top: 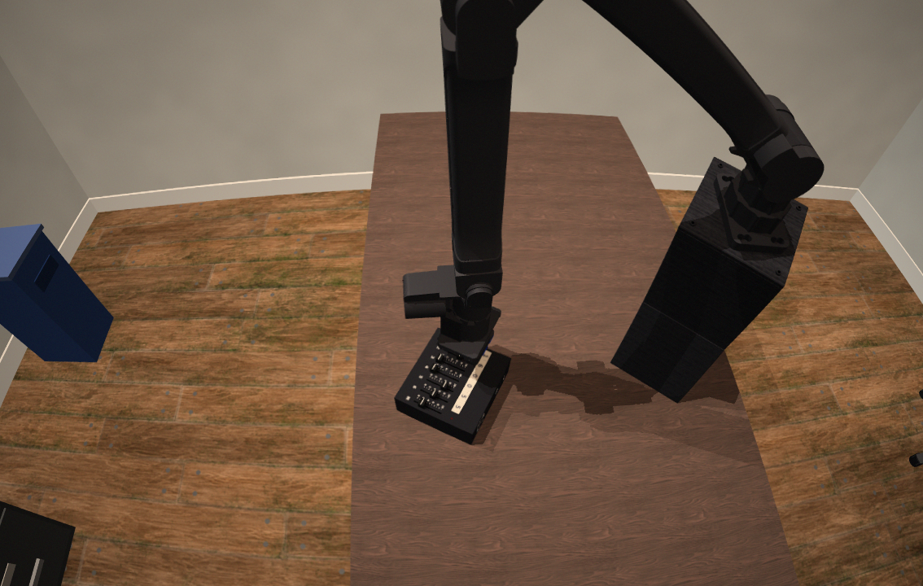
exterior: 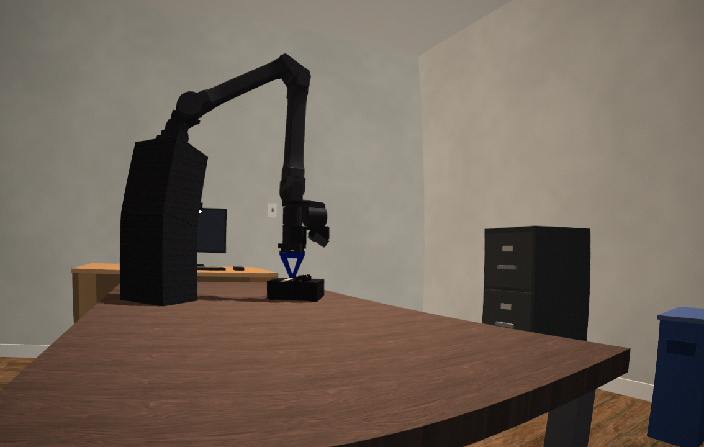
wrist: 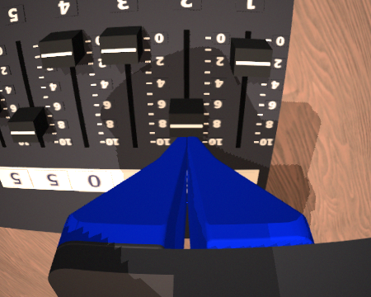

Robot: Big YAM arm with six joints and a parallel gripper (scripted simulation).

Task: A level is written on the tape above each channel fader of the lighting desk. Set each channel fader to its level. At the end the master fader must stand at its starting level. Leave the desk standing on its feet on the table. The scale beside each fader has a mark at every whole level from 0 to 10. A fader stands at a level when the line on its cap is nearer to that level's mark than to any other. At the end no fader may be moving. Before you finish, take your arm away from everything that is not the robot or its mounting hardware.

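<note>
Now: the fader 2 1 cm ahead of my hand and 1 cm below it. Also, from my hand: fader 4 (6 cm ahead, 3 cm to the left, 1 cm below); fader 1 (3 cm ahead, 3 cm to the right, 1 cm below); fader 3 (5 cm ahead, 1 cm to the left, 1 cm below).
</note>
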